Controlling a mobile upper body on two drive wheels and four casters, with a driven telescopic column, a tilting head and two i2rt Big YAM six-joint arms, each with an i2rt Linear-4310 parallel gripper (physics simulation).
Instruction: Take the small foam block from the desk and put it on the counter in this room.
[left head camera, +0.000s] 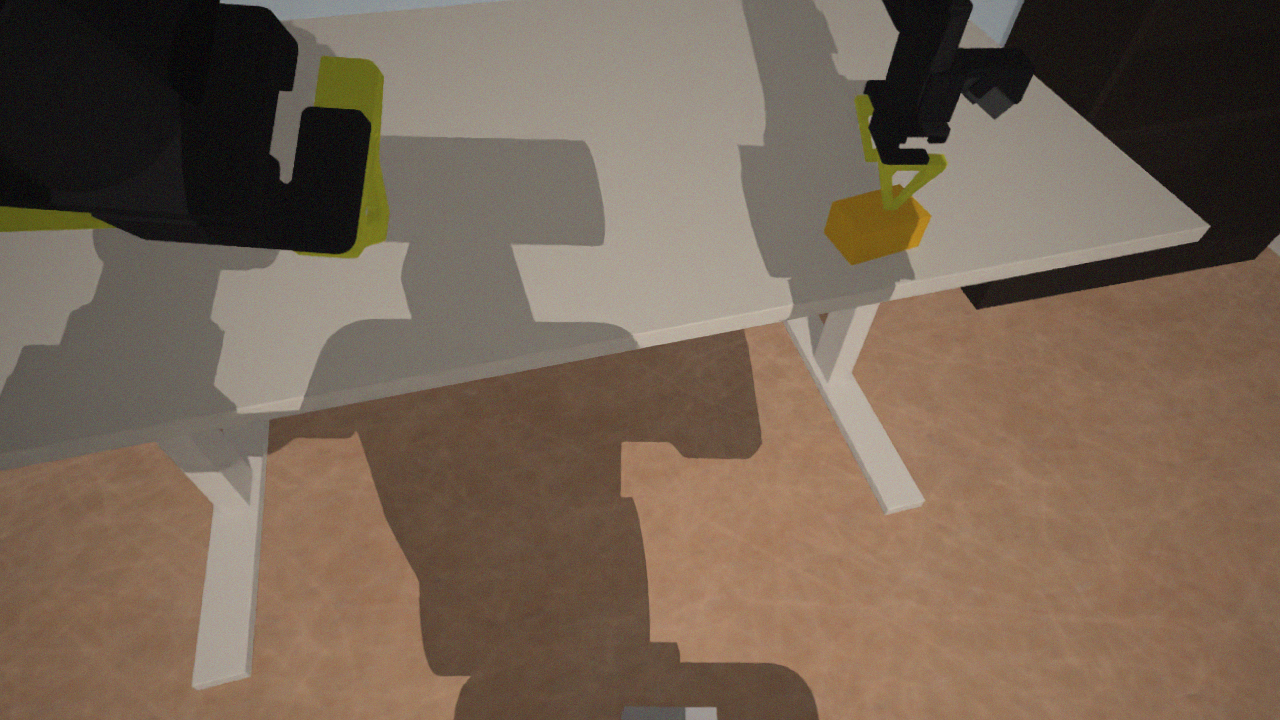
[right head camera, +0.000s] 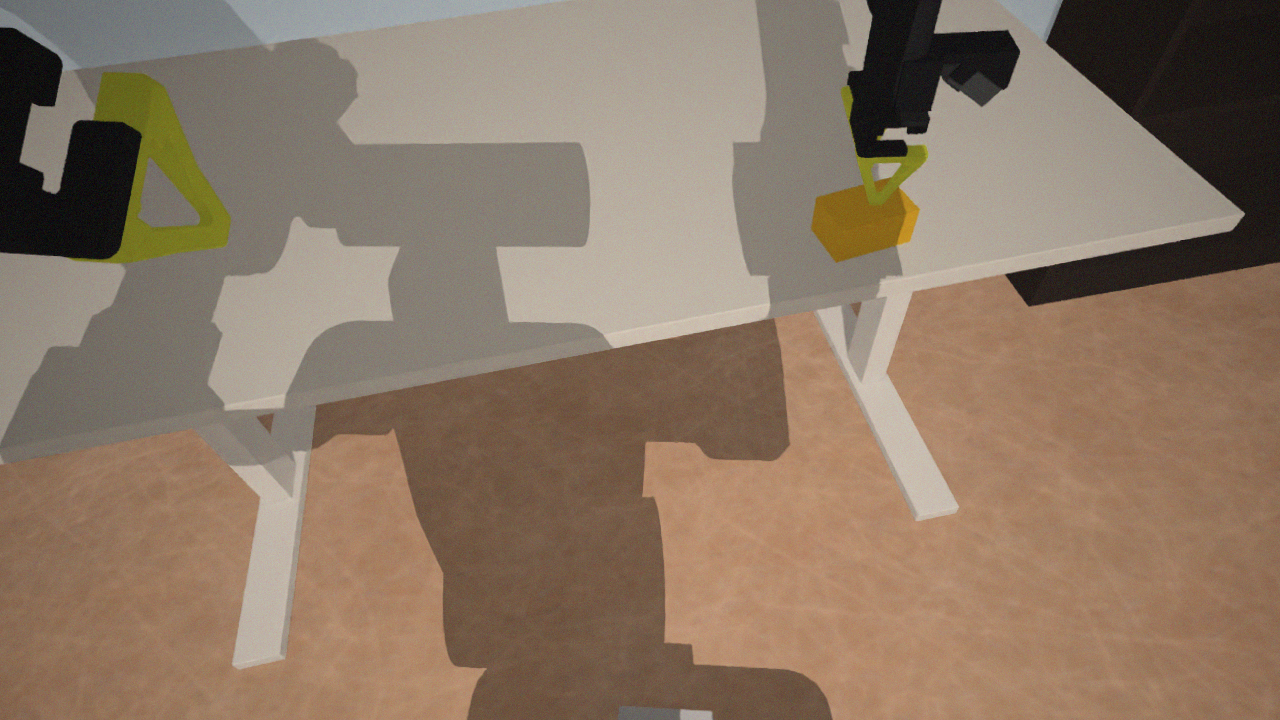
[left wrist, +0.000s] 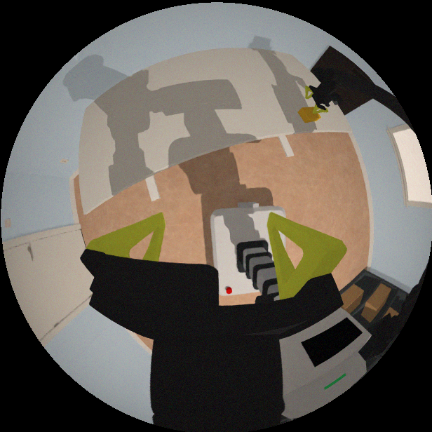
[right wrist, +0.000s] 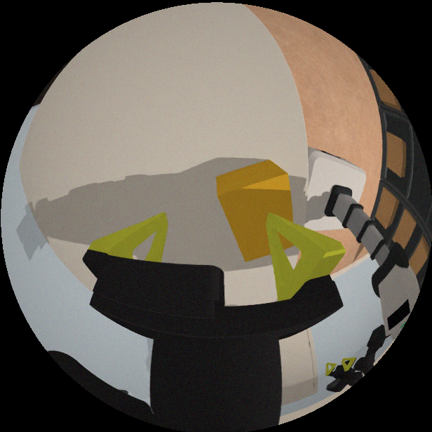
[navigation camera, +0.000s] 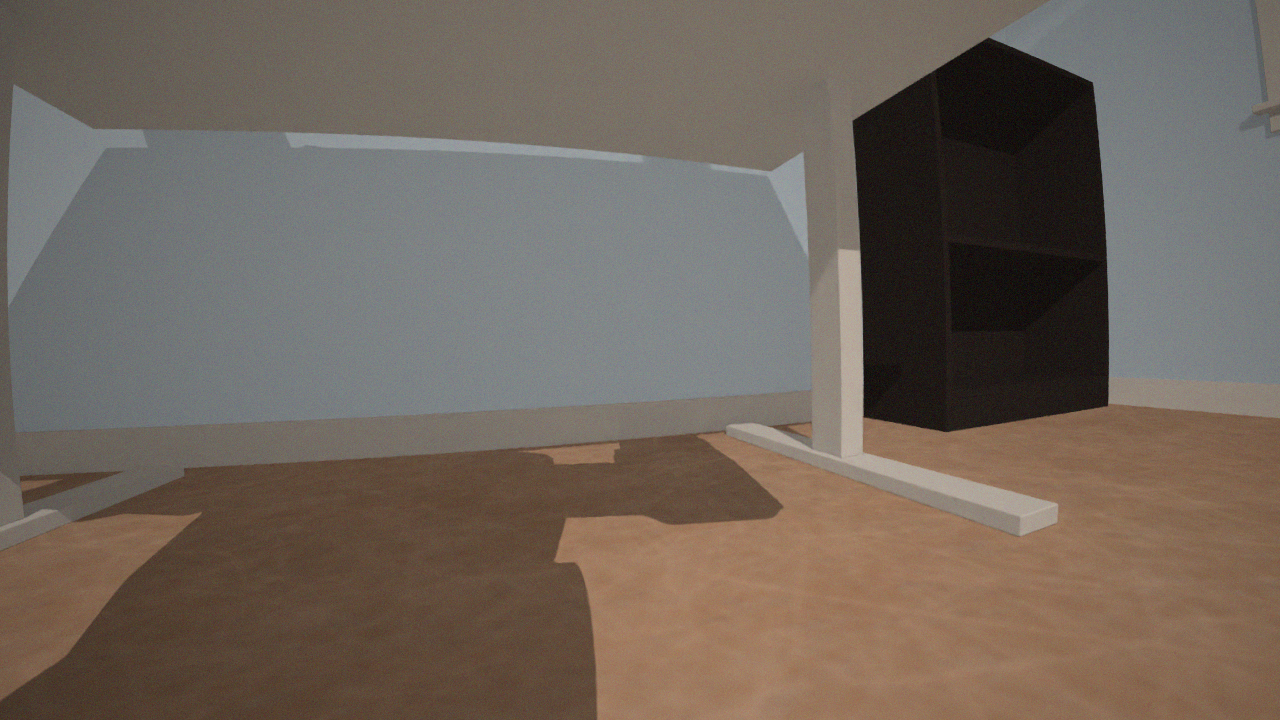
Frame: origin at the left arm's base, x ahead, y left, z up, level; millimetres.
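Where they show: left gripper, fingertip midpoint: (left head camera: 271, 218) (right head camera: 127, 226); right gripper, fingertip midpoint: (left head camera: 880, 184) (right head camera: 869, 178).
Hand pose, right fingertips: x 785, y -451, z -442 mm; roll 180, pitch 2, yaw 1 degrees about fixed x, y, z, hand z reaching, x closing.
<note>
After its pixels a point has its place.
An orange-yellow foam block (left head camera: 863, 231) @[x 701, y -415, z -440 mm] (right head camera: 850, 228) @[x 700, y -421, z -441 mm] (left wrist: 308, 114) (right wrist: 255, 225) lies on the white desk (left head camera: 671, 80) @[x 1081, y -220, z -485 mm] (right head camera: 671, 80) @[x 1077, y -217, z -485 mm] (right wrist: 175, 100) near its front edge. My right gripper (left head camera: 881, 183) @[x 785, y -451, z -442 mm] (left wrist: 309, 105) (right wrist: 216, 218) is open and empty, close over the block. In the right wrist view the block lies toward the right-hand finger, which overlaps it; whether they touch, I cannot tell. My left gripper (left wrist: 215, 217) (right wrist: 334, 361) is open and empty, away from the block, at the left of the head views. I cannot make out the counter for sure.
A dark shelf unit (left head camera: 1163, 134) @[x 1709, y -1512, z -971 mm] (navigation camera: 939, 223) @[x 1321, y -1015, z -695 mm] stands beyond the desk's right end. Desk legs (left head camera: 863, 438) (navigation camera: 836, 358) @[x 1069, y -601, z -1008 mm] reach the floor under the desk. Brown boxes (left wrist: 376, 302) (right wrist: 396, 152) sit in a dark rack. A cream panel (left wrist: 40, 280) with a handle shows at the lower left.
</note>
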